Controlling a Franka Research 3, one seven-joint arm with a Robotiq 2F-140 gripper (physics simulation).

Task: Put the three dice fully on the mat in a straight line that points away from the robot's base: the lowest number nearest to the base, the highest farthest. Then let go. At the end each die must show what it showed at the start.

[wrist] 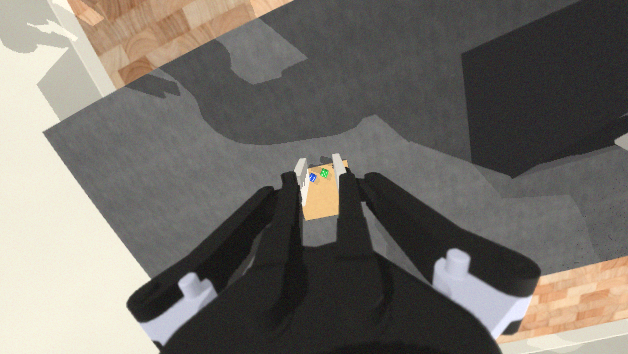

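The orange-tan mat point(322, 200) shows between and below the fingers in the wrist view, small and far beneath them. A green die point(324, 173) with white pips lies on the mat near its far edge. A blue die point(313, 177) lies just left of it, close beside the left finger in the picture and partly hidden by it. The black die does not show plainly; the right finger covers that part of the mat. My gripper point(320, 167) is partly open, with nothing between its fingers, high above the mat. The numbers on the dice are too small to read.
A dark grey table top point(165, 200) surrounds the mat, with shadows across it. A large black block-like shape point(540, 100) is at the upper right. Wood-patterned floor point(165, 35) shows past the table edge at the upper left and at the lower right.
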